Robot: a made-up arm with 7 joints. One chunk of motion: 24 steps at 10 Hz.
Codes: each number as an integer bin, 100 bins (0 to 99) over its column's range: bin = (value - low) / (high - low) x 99, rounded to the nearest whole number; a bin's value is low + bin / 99 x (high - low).
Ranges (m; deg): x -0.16..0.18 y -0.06..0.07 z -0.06..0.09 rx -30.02..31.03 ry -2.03..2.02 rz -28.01..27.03
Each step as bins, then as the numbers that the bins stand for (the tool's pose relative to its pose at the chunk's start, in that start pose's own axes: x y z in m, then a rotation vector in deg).
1 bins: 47 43 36 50 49 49
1 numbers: 0.0014 -0.0035 -0.0055 0.81 -0.03 -0.77
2 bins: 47 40 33 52 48 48
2 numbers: 0.0014 -0.0075 -0.0100 2.05 -0.07 -1.32
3 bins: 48 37 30 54 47 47
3 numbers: 0.0048 -0.0114 -0.0145 3.28 -0.11 -1.88
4 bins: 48 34 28 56 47 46
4 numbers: 0.0048 -0.0154 -0.0176 4.51 -0.11 -2.44
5 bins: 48 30 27 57 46 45
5 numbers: 0.0048 -0.0206 -0.0191 5.13 -0.15 -2.99
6 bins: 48 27 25 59 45 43
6 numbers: 0.0048 -0.0245 -0.0221 6.36 -0.19 -4.10
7 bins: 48 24 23 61 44 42
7 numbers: 0.0048 -0.0285 -0.0252 7.60 -0.23 -4.66
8 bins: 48 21 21 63 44 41
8 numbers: 0.0048 -0.0324 -0.0282 8.83 -0.23 -5.22
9 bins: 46 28 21 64 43 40
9 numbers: -0.0020 -0.0232 -0.0282 9.45 -0.27 -5.77
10 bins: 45 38 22 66 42 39
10 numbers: -0.0055 -0.0101 -0.0267 10.68 -0.31 -6.33
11 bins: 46 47 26 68 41 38
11 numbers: -0.0020 0.0017 -0.0206 11.91 -0.35 -6.88
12 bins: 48 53 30 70 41 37
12 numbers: 0.0048 0.0096 -0.0145 13.15 -0.35 -7.44
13 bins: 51 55 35 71 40 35
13 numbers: 0.0152 0.0122 -0.0070 13.76 -0.39 -8.55
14 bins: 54 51 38 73 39 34
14 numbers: 0.0255 0.0070 -0.0024 15.00 -0.43 -9.11
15 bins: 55 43 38 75 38 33
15 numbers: 0.0289 -0.0035 -0.0024 16.23 -0.48 -9.66
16 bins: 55 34 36 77 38 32
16 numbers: 0.0289 -0.0154 -0.0055 17.46 -0.48 -10.22
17 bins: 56 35 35 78 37 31
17 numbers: 0.0323 -0.0140 -0.0070 18.08 -0.52 -10.78
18 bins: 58 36 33 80 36 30
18 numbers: 0.0392 -0.0127 -0.0100 19.31 -0.56 -11.33
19 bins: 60 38 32 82 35 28
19 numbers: 0.0461 -0.0101 -0.0115 20.55 -0.60 -12.44
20 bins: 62 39 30 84 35 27
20 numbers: 0.0529 -0.0088 -0.0145 21.78 -0.60 -13.00
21 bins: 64 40 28 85 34 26
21 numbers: 0.0598 -0.0075 -0.0176 22.40 -0.64 -13.56
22 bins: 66 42 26 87 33 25
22 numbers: 0.0667 -0.0048 -0.0206 23.63 -0.68 -14.11
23 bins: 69 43 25 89 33 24
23 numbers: 0.0770 -0.0035 -0.0221 24.86 -0.68 -14.67
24 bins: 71 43 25 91 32 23
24 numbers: 0.0838 -0.0035 -0.0221 26.10 -0.72 -15.22
